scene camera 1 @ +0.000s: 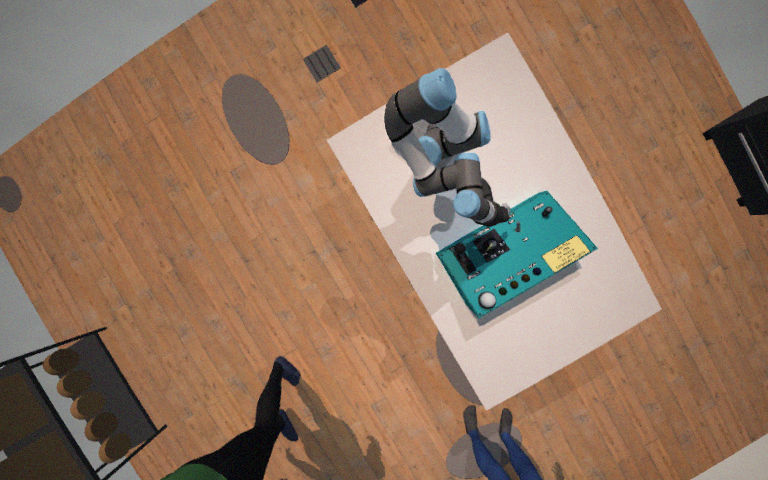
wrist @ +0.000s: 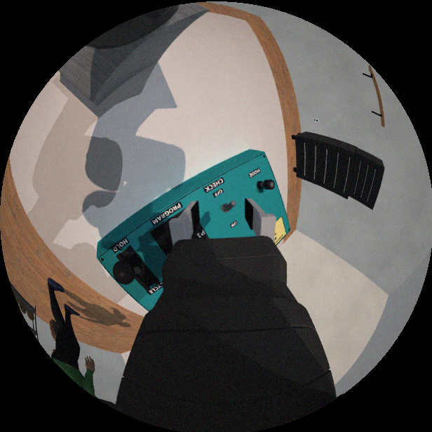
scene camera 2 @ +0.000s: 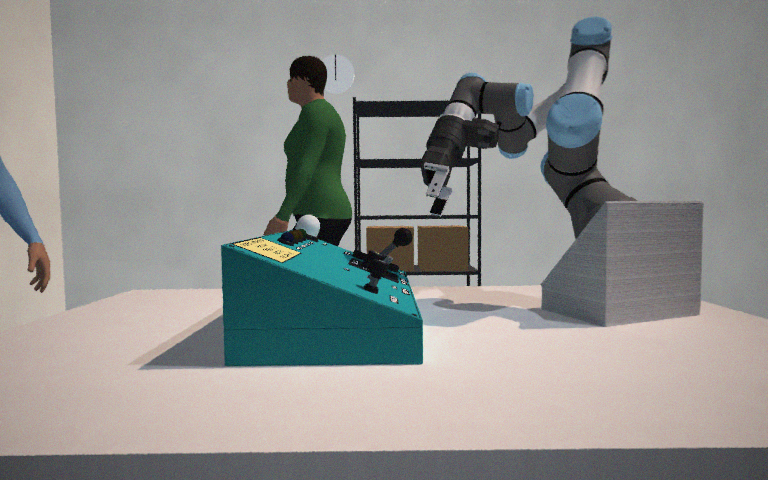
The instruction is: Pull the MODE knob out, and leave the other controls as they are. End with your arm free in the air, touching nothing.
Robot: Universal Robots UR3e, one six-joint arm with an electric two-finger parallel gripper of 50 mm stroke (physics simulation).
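Places are measured from the arm's base along level axes (x ahead, y left, z up), in metres.
Pixels of known places: gripper, fingertip midpoint: (scene camera 2: 433, 205); arm's base at its link origin: (scene camera 2: 613, 230).
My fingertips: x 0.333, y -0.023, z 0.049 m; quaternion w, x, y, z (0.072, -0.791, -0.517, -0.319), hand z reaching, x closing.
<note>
Ahead of a thing's pixels: the offset from my fingertips to its top centre. "spot": to the spot under its first point.
The teal console (scene camera 1: 566, 224) (scene camera 2: 322, 336) (wrist: 239, 192) has a sloping face. The black MODE knob {spot: 0.176 m left, 0.116 m ahead, 0.081 m down} (scene camera 1: 547, 211) (scene camera 2: 371, 287) (wrist: 269, 184) stands on a stem near one end of that face. My gripper (scene camera 1: 506, 215) (scene camera 2: 438, 206) (wrist: 221, 208) is open and empty, in the air above the console's low edge, apart from the knob. In the wrist view the MODE knob lies outside the fingers, up and right of the right-hand finger. The CHECK toggle {0.066 m left, 0.103 m ahead, 0.084 m down} (scene camera 1: 518, 227) (wrist: 229, 206) shows between the fingers but lies well below them.
The PROGRAM dial {0.054 m right, 0.101 m ahead, 0.086 m down} (scene camera 1: 491, 245) and the ball-topped HOLD/CYCLE lever {0.169 m right, 0.034 m ahead, 0.046 m down} (scene camera 1: 461, 250) (scene camera 2: 402, 237) (wrist: 125, 272) stand toward the other end. A white dome {spot: 0.204 m right, 0.230 m ahead, 0.019 m down} (scene camera 1: 487, 300) (scene camera 2: 308, 225), several small buttons {spot: 0.088 m right, 0.251 m ahead, 0.046 m down} (scene camera 1: 514, 284) and a yellow label {spot: 0.138 m left, 0.278 m ahead, 0.065 m down} (scene camera 1: 566, 253) (scene camera 2: 267, 249) are also on the console. Two people stand nearby.
</note>
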